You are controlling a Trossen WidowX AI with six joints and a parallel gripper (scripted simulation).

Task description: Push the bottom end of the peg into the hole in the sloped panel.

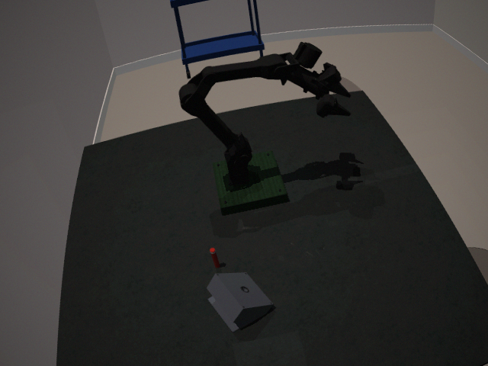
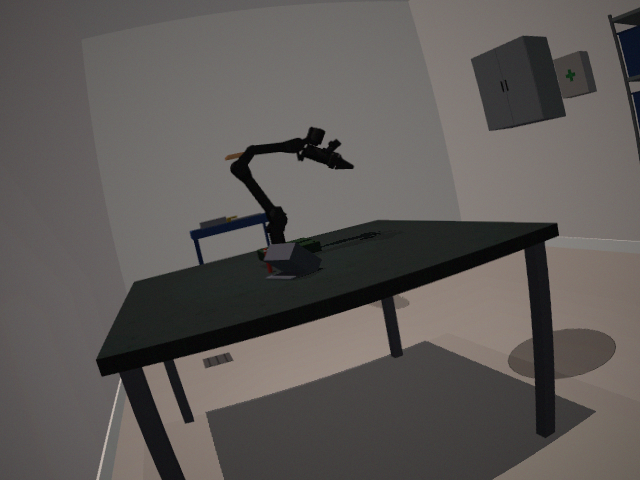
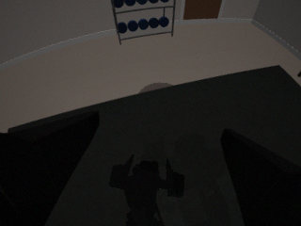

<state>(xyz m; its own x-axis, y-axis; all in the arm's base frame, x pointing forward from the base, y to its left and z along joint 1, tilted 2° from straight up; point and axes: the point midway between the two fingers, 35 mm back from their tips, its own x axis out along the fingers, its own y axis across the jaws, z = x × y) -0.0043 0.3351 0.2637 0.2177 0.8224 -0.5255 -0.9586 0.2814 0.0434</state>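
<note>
My gripper tip is now 44 cm to the left of the round red peg, 30 cm short of it and 23 cm above it. Round my gripper tip: grey sloped panel: 44 cm ahead, 38 cm to the right, 24 cm below.
</note>
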